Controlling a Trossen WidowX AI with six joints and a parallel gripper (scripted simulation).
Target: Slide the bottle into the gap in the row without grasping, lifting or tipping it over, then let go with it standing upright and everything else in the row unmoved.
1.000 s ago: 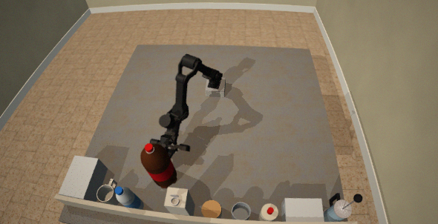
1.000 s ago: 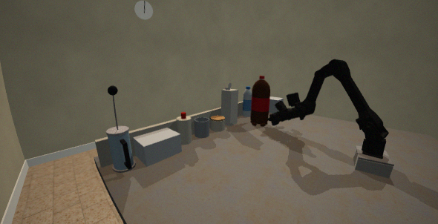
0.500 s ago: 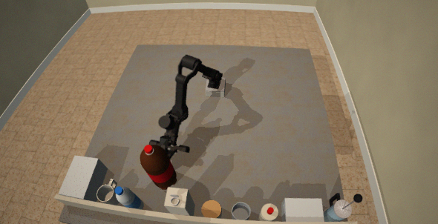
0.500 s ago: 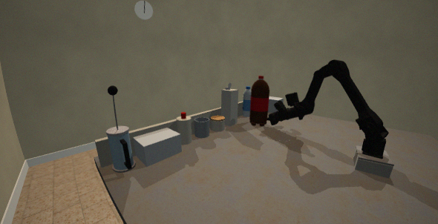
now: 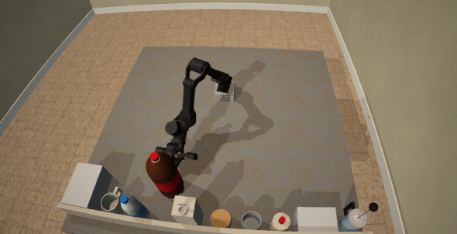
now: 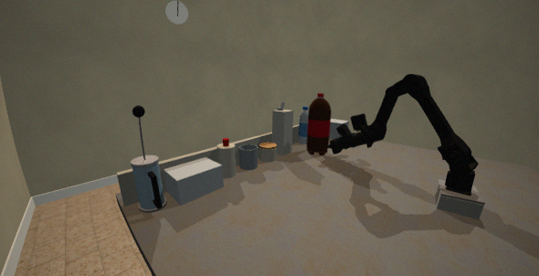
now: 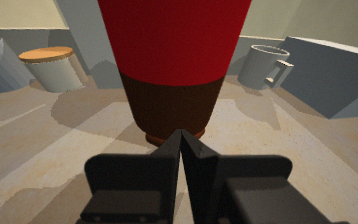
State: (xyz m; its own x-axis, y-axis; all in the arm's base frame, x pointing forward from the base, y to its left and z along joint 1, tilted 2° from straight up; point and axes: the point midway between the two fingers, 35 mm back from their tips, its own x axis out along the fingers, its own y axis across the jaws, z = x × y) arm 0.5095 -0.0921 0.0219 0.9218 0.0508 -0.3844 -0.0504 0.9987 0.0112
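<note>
Right now my hand is 80 mm short of the brown cola bottle, 20 mm to the right of it and 90 mm below it. From my hand the other things lie so: wood-lidded jar 180 mm ahead, 260 mm to the left, 20 mm below; then white box 220 mm ahead, 350 mm to the right; then blue-capped water bottle 240 mm ahead, 70 mm to the right, 50 mm above.
</note>
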